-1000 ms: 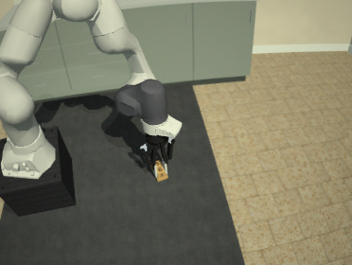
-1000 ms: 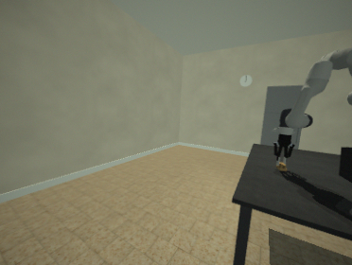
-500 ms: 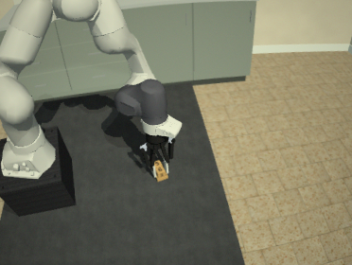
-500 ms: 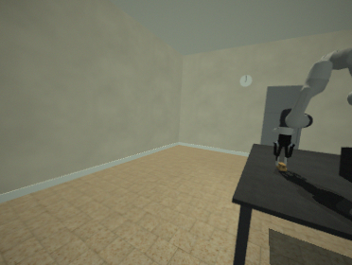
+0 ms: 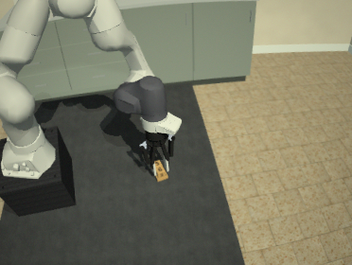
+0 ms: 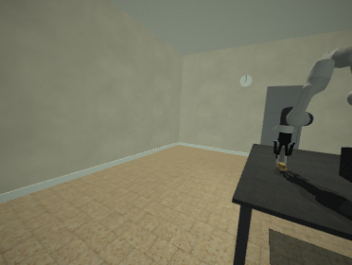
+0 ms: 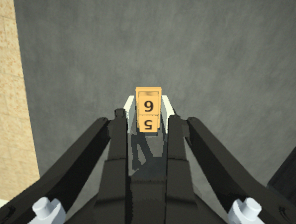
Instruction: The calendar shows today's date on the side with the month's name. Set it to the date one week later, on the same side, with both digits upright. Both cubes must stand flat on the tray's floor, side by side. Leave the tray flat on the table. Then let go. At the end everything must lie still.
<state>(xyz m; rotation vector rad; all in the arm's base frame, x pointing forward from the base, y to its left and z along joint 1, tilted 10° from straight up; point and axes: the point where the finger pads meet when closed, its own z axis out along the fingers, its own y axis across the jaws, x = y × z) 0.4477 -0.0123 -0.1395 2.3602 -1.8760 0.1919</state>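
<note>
Now: hand 40 mm above the orange calendar cube. From my hand the other things lie so: orange calendar tray (60 mm below, 20 mm to the left, 10 mm behind).
</note>
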